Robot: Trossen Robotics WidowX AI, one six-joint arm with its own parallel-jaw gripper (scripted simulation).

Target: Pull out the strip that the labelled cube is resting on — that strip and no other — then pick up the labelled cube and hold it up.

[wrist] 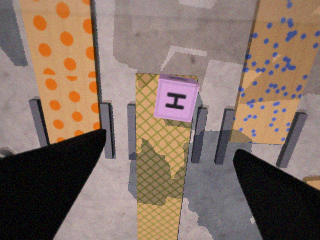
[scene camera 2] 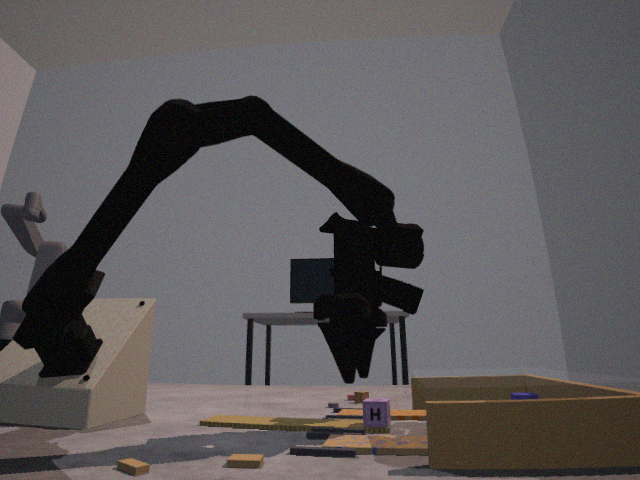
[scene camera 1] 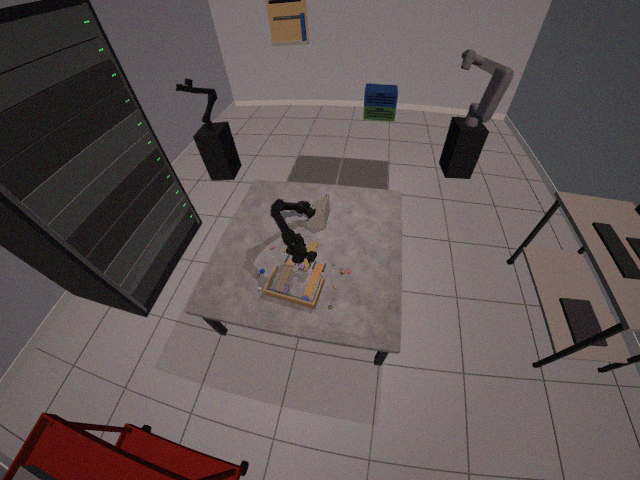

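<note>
My gripper's open and holds nothing, and you'd find it in the wrist view. There's a wooden tray in view as well.
</note>
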